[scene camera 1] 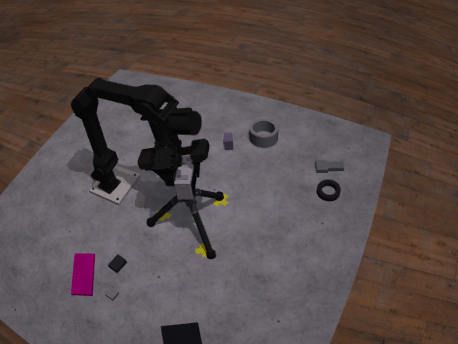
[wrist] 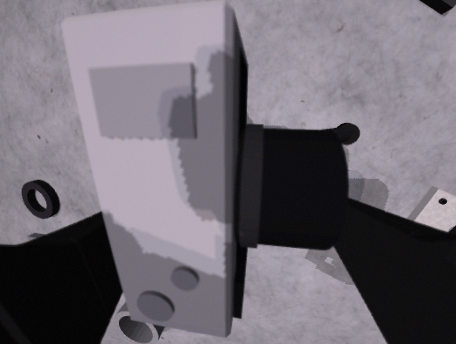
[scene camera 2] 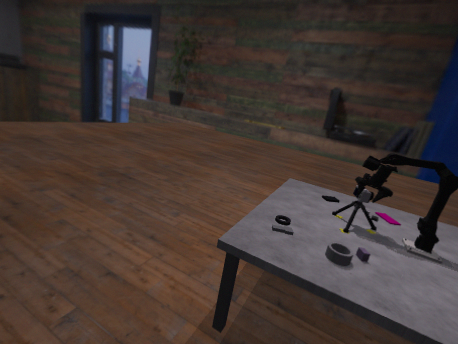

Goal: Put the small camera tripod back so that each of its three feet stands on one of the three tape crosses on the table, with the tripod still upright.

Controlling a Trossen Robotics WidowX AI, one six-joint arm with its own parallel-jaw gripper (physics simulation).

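Places are measured from the arm's base along level axes (x back, y left, z down), in millimetres.
Where they show: gripper, between the fingertips: [wrist: 236, 197] [scene camera 2: 364, 199]; arm's base, origin of its link: [scene camera 1: 109, 184] [scene camera 2: 422, 248].
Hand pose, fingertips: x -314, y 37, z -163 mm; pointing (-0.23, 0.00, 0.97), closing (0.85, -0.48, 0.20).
Each offset is from my fingertips to the top centre of the thing. "spot": to the spot under its first point. Level surfaces: height alone.
The small black tripod [scene camera 1: 198, 222] [scene camera 2: 356, 214] stands upright on the grey table @(dz +176 mm) [scene camera 1: 279, 259] [scene camera 2: 275, 242], carrying a light grey camera [scene camera 1: 183, 187] [scene camera 2: 365, 195] [wrist: 151, 164] with a black lens @(dz -46, dx +11, dy -24 mm) [wrist: 295, 188]. Three yellow tape crosses @(dz +176, dx -38, dy +112 mm) [scene camera 1: 222, 202] @(dz +176, dx -100, dy -70 mm) [scene camera 1: 202, 250] @(dz +176, dx +81, dy -28 mm) [scene camera 1: 165, 216] lie under it. The right foot [scene camera 1: 219, 196] [wrist: 347, 133] touches its cross. The front foot @(spot: dz +159, dx -130, dy -82 mm) [scene camera 1: 210, 254] sits at the edge of its cross. The left foot @(spot: dz +157, dx +84, dy -84 mm) [scene camera 1: 150, 222] stands a little outside its cross. My gripper [scene camera 1: 182, 177] [scene camera 2: 365, 192] [wrist: 236, 197] is open, with one finger on each side of the camera.
A grey ring @(dz +128, dx -14, dy +423 mm) [scene camera 1: 263, 134] [scene camera 2: 339, 254] and purple block @(dz +136, dx +71, dy +329 mm) [scene camera 1: 228, 140] [scene camera 2: 363, 254] lie behind the tripod. A grey flat piece @(dz +161, dx -279, dy +409 mm) [scene camera 1: 328, 166] and black ring @(dz +161, dx -318, dy +308 mm) [scene camera 1: 328, 190] lie right. A magenta strip @(dz +168, dx +153, dy -360 mm) [scene camera 1: 83, 274], dark block @(dz +161, dx +83, dy -260 mm) [scene camera 1: 117, 263] and black plate @(dz +161, dx -210, dy -346 mm) [scene camera 1: 181, 333] lie in front.
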